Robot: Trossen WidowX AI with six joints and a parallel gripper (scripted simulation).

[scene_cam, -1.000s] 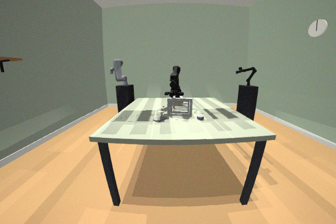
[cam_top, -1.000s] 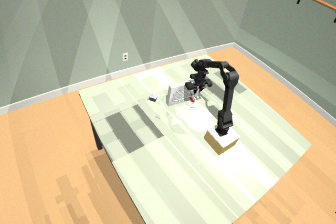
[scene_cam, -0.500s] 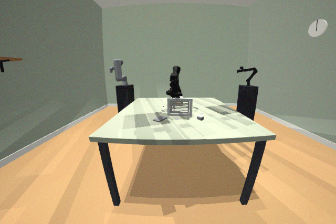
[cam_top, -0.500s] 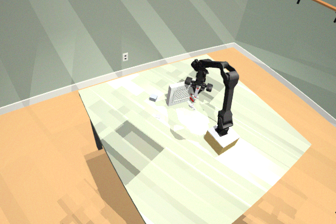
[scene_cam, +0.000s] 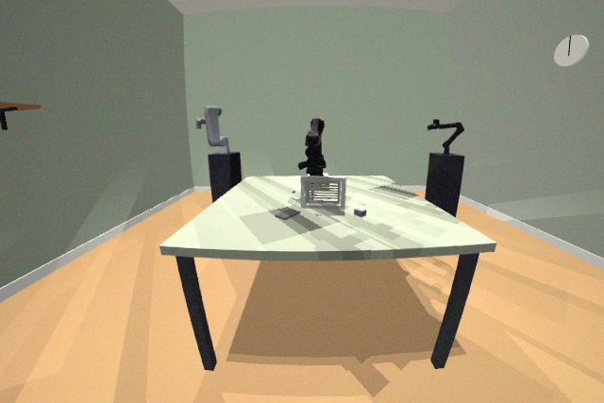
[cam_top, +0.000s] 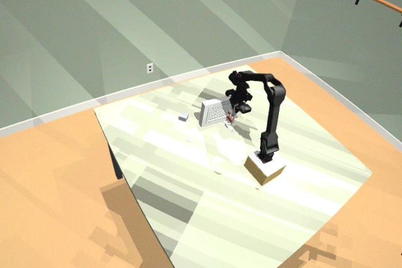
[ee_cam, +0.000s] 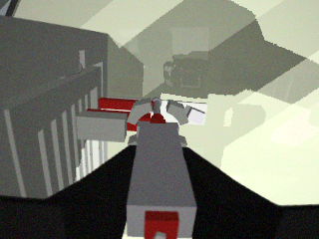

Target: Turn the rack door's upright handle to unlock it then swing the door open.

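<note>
The rack door handle lies 1 cm to the left of my gripper tip and 2 cm below it. The rest, counted from my gripper tip: grey cube 15 cm ahead, 25 cm to the left, 10 cm below.
</note>
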